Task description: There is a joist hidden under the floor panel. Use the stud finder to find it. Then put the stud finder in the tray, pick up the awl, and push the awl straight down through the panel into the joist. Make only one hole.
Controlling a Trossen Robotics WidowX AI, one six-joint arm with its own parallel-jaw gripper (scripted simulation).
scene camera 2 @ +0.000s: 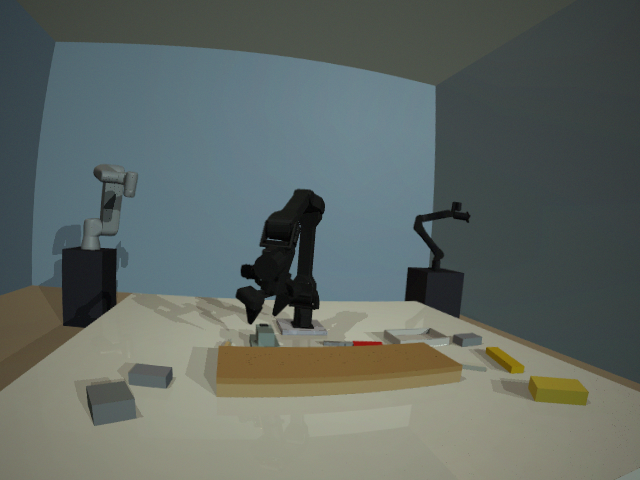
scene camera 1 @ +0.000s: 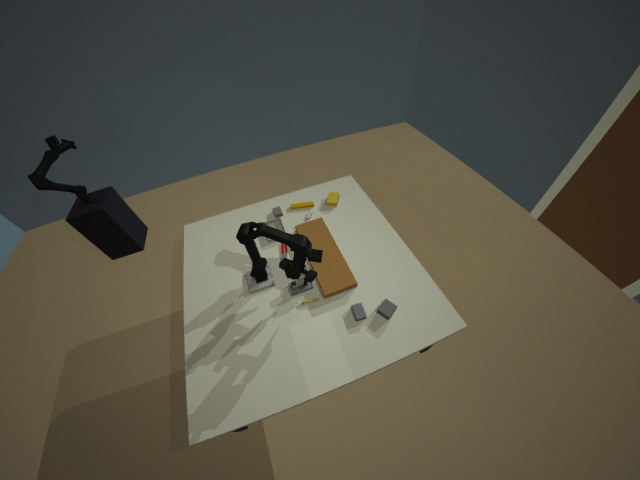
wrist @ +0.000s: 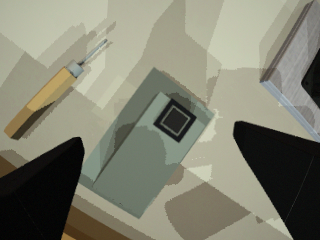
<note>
The gripper [scene camera 2: 262, 319] is open, with nothing in its grasp. Also in view: a stud finder [wrist: 157, 127], a wooden-handled pointed tool [wrist: 51, 91], a yellow block [scene camera 2: 543, 389] and a grey block [scene camera 2: 153, 376].
The gripper is seen too in the wrist view [wrist: 160, 136]. The wrist view misses the yellow block: it is out of frame.
</note>
